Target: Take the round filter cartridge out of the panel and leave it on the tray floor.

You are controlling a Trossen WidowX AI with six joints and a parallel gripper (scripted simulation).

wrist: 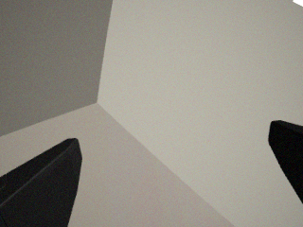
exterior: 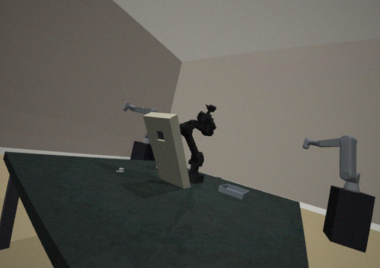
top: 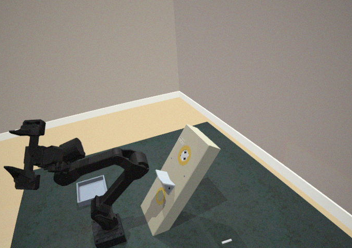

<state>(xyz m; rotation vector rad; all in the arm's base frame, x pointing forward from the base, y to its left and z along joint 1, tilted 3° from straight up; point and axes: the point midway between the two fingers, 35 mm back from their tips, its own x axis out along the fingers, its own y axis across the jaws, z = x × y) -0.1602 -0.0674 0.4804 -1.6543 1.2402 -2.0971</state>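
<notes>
Now: gripper tip 52 cm short of the round filter cartridge, 28 cm above it and 7 cm to the right of it. Round my gripper tip: grey ledge: 42 cm ahead, 37 cm below, 8 cm to the left; small white piece: 55 cm below, 53 cm ahead, 18 cm to the right; grey tray: 55 cm below, 39 cm to the left, 13 cm ahead.
</notes>
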